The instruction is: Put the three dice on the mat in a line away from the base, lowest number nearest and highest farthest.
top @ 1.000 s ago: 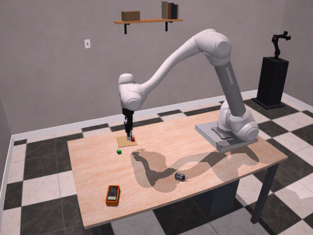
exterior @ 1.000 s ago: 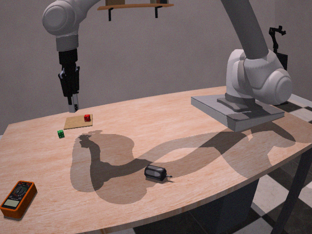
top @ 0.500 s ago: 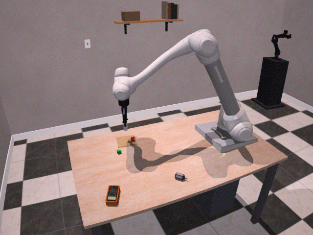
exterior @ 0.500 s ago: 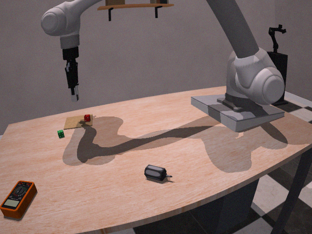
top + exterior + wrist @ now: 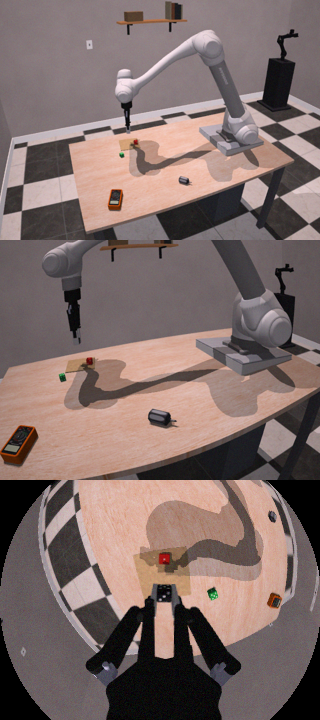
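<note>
The tan mat is 13 cm below my hand. The rest, counted from my hand: black die: 2 cm below; red die: 5 cm behind, 1 cm to the left, 12 cm below; green die: 8 cm ahead, 13 cm to the left, 12 cm below.
</note>
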